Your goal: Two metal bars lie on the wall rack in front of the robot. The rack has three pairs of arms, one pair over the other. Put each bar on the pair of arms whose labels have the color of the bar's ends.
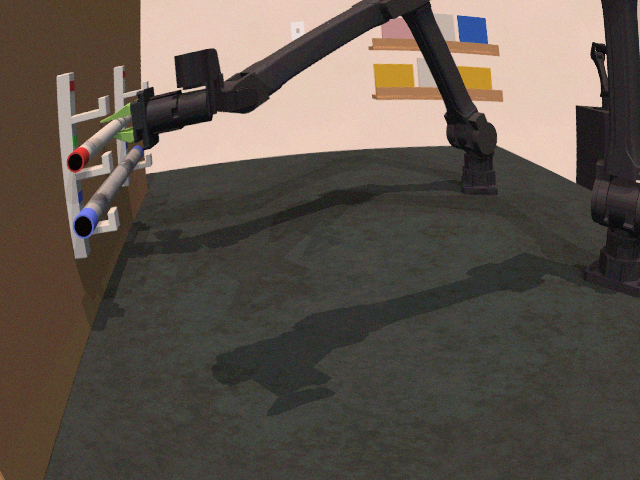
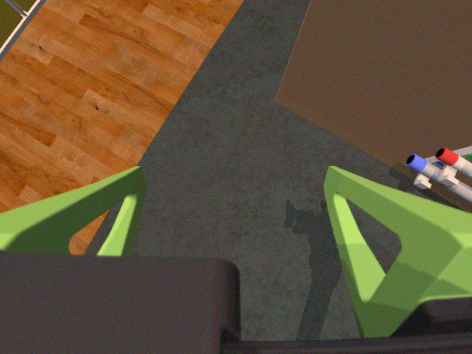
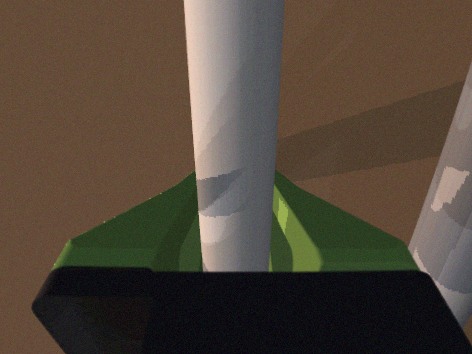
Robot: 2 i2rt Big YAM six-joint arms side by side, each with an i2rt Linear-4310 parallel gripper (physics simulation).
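Places are measured from the left arm's base along level axes (x right, y ahead, z up), in centimetres.
Pixels of known places: left gripper, between the fingertips: (image 2: 235, 176); right gripper, between the fingertips: (image 1: 101, 128) (image 3: 235, 176); left arm's base, origin of its link: (image 1: 619, 280); right arm's base, origin of its link: (image 1: 479, 188).
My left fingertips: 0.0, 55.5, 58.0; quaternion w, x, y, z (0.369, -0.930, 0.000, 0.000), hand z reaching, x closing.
Observation:
For each thing: its middle in the pictures, then the offset to it from my left fingertips, as dx, dy, dz. "pt": a spot on its surface instead. Level surfaces: height alone.
- white rack, a spot on its surface: (image 1: 66, 113) pt +45.1, +9.0, -27.8
- red-ended bar, middle of its body: (image 3: 236, 335) (image 1: 110, 130) +62.1, -2.9, -33.3
- blue-ended bar, middle of its body: (image 3: 418, 322) (image 1: 116, 180) +62.3, -3.3, -41.8
- dark table top, height of its surface: dz -58.0
The white rack (image 1: 66, 113) has red labels at the top, green in the middle and blue at the bottom. The red-ended bar (image 1: 98, 139) (image 2: 446, 155) (image 3: 235, 75) is at the middle, green-labelled arms; whether it touches them is unclear. My right gripper (image 1: 114, 125) (image 3: 235, 176) is shut on it, one finger at each side. The blue-ended bar (image 1: 111, 186) (image 2: 416, 162) (image 3: 450, 200) lies on the bottom, blue-labelled arms. The top arm (image 1: 88, 116) at the near post carries no bar. My left gripper (image 2: 235, 176) is open and empty, apart from the rack.
The brown wall panel (image 1: 36, 310) (image 2: 380, 60) (image 3: 90, 100) stands behind the rack. The dark table top (image 1: 413, 387) (image 2: 220, 140) carries the arm bases and shadows. Two wooden shelves, an upper one (image 1: 434, 46) and a lower one (image 1: 439, 94), hang on the far wall.

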